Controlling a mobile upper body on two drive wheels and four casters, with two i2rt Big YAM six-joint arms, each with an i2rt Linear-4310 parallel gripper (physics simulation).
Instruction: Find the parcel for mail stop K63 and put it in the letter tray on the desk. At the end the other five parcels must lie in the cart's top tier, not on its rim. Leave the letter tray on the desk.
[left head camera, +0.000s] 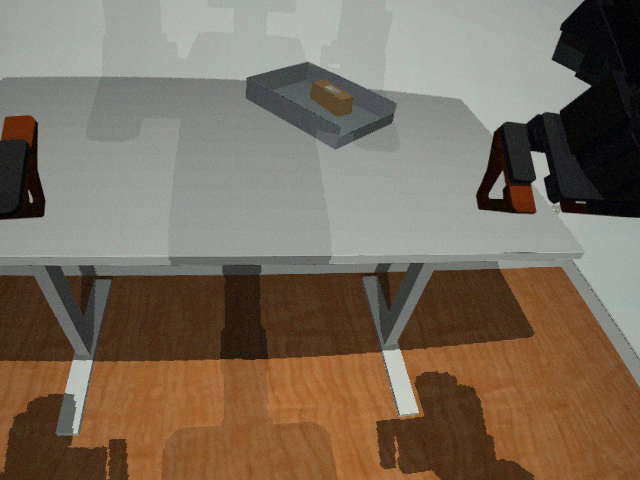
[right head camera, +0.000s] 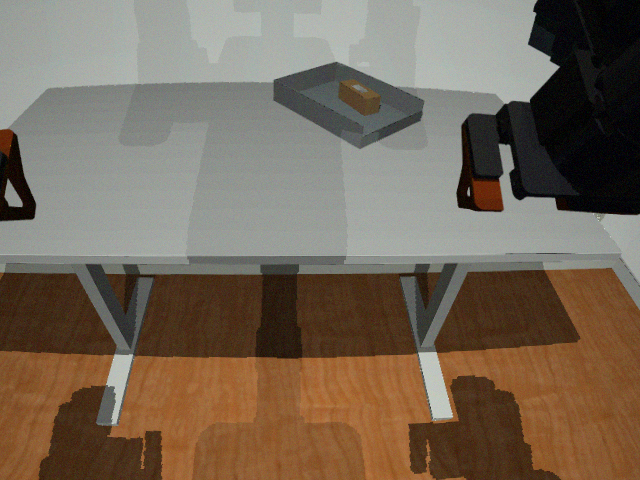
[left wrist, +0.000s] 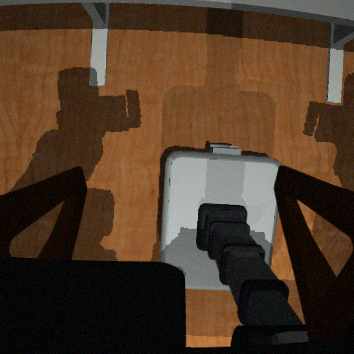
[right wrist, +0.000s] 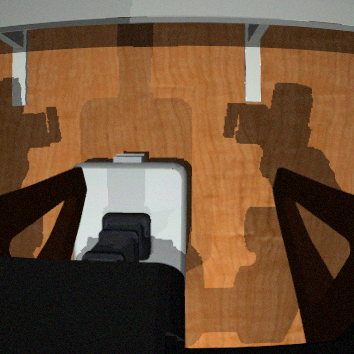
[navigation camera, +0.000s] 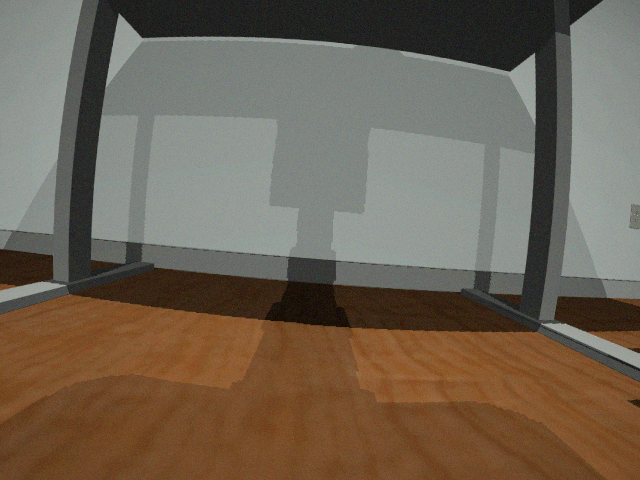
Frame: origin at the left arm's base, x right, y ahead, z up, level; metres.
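Seen in the pictures: left gripper, between the fingertips: (left wrist: 179, 176); right gripper, between the fingertips: (left head camera: 522, 203) (right head camera: 510, 201) (right wrist: 179, 177).
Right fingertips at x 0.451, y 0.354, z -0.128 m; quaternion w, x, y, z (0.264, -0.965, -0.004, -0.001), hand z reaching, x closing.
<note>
Offsets run from my right fingertips to a thing's top centre. Level surfaces: height alone.
A brown parcel {dx +0.001, dy +0.853, dz -0.277 m} (left head camera: 330, 99) (right head camera: 358, 98) with a small white label lies inside the grey letter tray {dx -0.037, dy +0.823, dz -0.267 m} (left head camera: 289, 114) (right head camera: 315, 113), on its floor. The label is too small to read. The tray stands turned at an angle near the far edge of the white desk {dz -0.332 m} (left head camera: 248, 206) (right head camera: 268, 206). My left gripper (left wrist: 179, 176) is open and empty; part of it shows at the left edge of both head views. My right gripper (right wrist: 179, 177) is open and empty, at the right in both head views, apart from the tray. The cart and the other five parcels do not show.
My white wheeled base (left wrist: 190, 180) (right wrist: 165, 185) stands on the wooden floor {dz -1.281 m} (left wrist: 135, 200) (right wrist: 215, 200) in front of the desk. Desk legs (left head camera: 405, 382) (right head camera: 434, 382) (navigation camera: 540, 180) reach toward it. A pale wall (navigation camera: 217, 165) stands behind the desk.
</note>
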